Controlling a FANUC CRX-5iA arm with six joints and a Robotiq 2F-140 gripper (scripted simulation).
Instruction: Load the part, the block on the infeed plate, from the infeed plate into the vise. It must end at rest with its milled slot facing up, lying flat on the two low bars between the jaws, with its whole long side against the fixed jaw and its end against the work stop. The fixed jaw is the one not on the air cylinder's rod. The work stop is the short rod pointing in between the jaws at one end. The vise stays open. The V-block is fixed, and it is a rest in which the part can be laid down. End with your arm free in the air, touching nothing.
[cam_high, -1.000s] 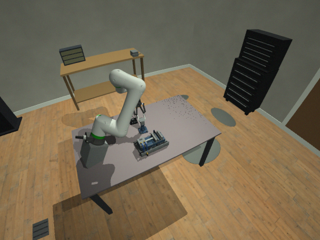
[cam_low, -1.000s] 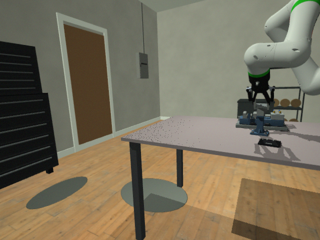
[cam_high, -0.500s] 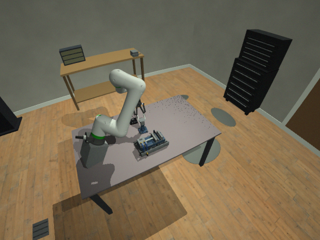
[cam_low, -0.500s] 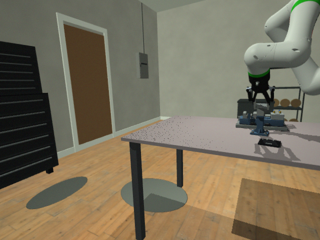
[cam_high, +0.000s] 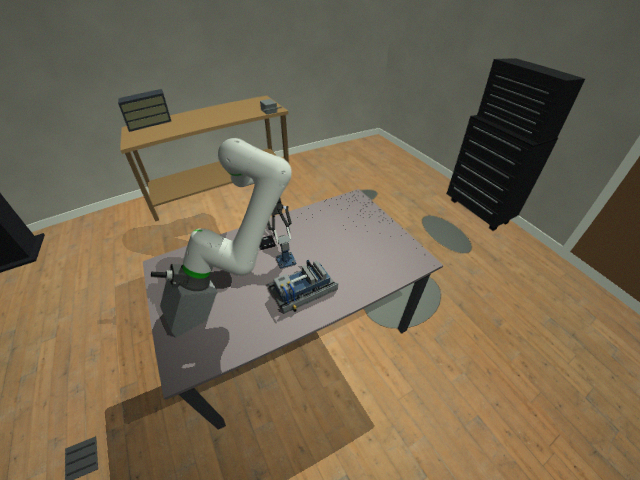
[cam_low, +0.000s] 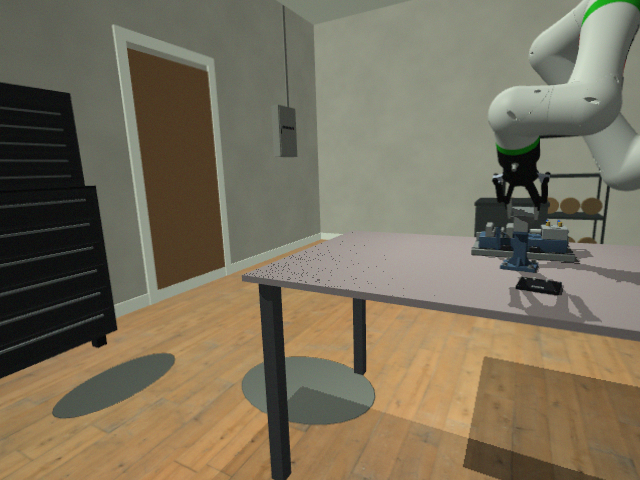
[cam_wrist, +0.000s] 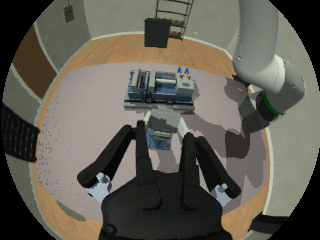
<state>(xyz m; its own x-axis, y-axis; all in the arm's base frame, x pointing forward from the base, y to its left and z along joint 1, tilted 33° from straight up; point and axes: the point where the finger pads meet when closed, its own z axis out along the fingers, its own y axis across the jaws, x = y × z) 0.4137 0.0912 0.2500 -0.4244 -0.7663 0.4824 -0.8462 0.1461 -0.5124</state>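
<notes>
Right now my hand is 2 cm to the left of the part and 2 cm above it. Round my hand: air cylinder 23 cm to the right, 10 cm below, 9 cm behind; vise 22 cm to the right, 14 cm below, 1 cm ahead; black infeed plate 17 cm to the left, 17 cm below, 5 cm behind.
</notes>
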